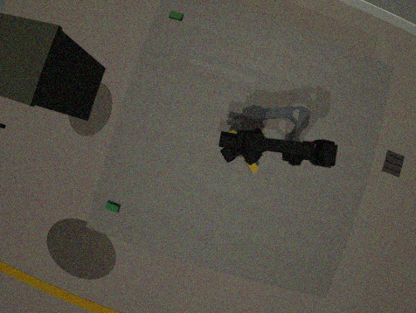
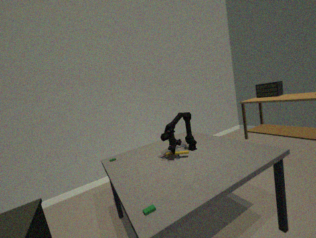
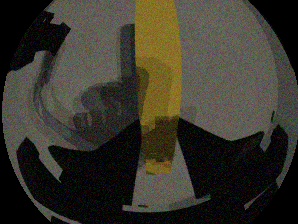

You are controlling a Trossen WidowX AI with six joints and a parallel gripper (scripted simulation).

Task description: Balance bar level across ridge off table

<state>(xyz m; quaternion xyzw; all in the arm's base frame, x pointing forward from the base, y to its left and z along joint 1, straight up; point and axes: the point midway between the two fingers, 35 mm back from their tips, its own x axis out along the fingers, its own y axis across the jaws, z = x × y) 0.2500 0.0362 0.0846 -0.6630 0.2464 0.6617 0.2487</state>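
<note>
Right now the yellow bar is 2 cm to the left of my gripper tip and 2 cm behind it.
</note>
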